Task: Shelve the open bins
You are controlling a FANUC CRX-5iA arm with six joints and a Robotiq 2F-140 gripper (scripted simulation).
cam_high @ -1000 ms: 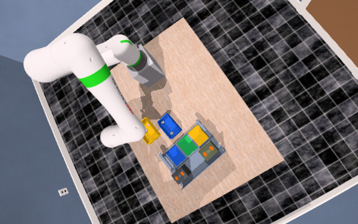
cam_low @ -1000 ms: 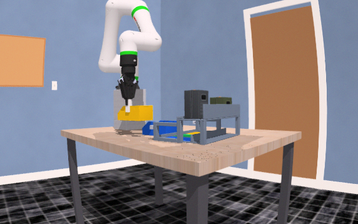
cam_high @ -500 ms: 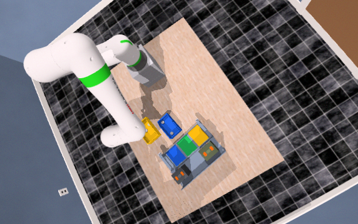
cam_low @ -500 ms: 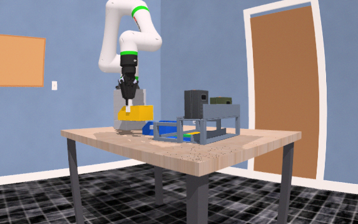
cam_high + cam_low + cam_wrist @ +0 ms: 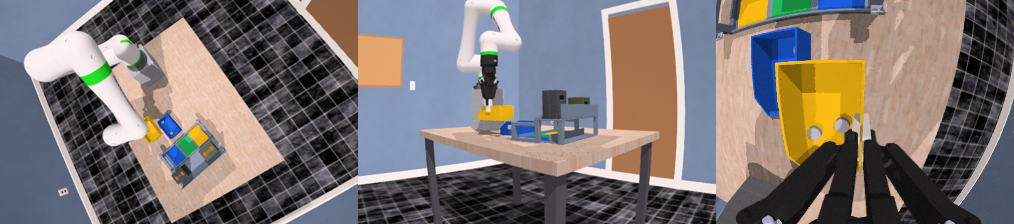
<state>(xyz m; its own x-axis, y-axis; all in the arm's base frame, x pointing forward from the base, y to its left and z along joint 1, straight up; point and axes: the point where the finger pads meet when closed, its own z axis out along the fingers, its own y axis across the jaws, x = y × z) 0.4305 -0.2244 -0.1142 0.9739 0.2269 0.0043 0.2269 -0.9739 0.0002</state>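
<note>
The yellow bin lies 10 mm behind my hand, 50 mm to the left of it and 40 mm below it. The rest, counted from my hand: dark box 350 mm ahead, 130 mm to the left; blue bin 20 mm ahead, 170 mm to the left, 120 mm below.
</note>
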